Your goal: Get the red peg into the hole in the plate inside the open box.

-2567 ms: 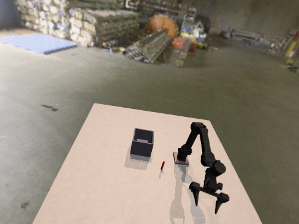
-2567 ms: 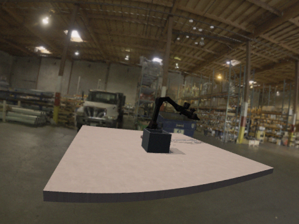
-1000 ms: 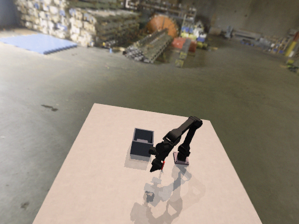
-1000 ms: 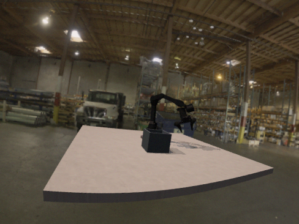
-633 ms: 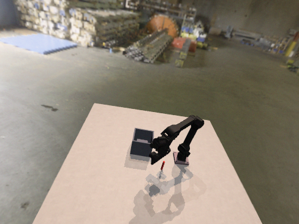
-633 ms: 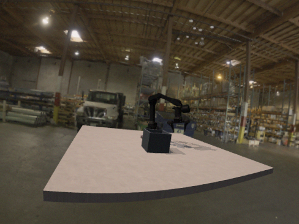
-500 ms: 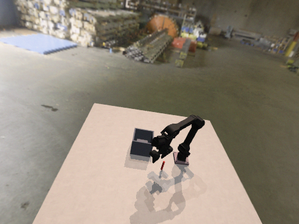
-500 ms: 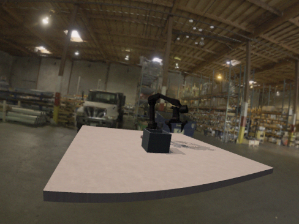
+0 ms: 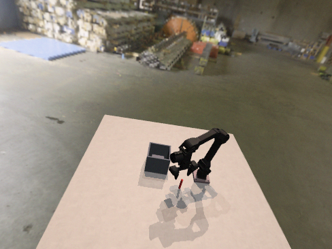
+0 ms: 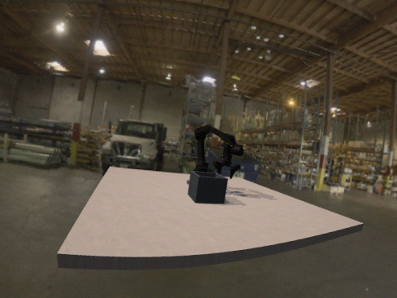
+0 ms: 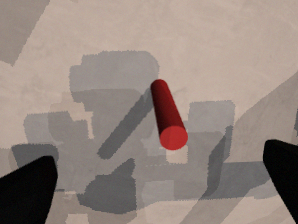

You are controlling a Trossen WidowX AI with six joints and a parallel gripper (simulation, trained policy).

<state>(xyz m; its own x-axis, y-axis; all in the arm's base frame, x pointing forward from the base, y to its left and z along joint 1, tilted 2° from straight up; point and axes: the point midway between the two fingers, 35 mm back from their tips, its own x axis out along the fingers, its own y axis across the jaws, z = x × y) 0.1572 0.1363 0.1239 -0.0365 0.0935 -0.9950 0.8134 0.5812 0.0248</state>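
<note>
The red peg is 10 mm behind my gripper tip and 60 mm below it. From my gripper tip the other things lie so: plate (180 mm ahead, 160 mm to the right, 60 mm below).
</note>
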